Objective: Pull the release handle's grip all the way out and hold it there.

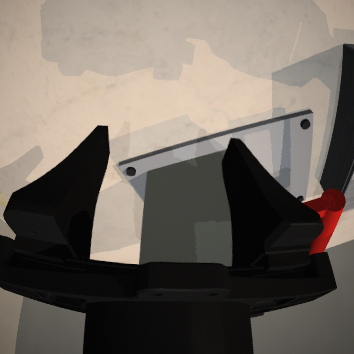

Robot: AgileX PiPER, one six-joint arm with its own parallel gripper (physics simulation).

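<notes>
The release handle's red grip (327, 227) shows at the right, partly hidden behind the right finger of my gripper; its rounded end is near the right edge. My gripper (167, 144) is open, its two black fingers wide apart. The grip lies outside the fingers, to the right of the right one. Between the fingers shows a grey-green housing block (185, 215), which stands on a light metal base plate (297, 150). The link between the grip and the block is hidden by the right finger.
A dark-edged box-like object (336, 125) stands at the right edge, close behind the grip. Dark screws (305, 124) sit at the plate's corners. Shadows fall across the beige table top (150, 95).
</notes>
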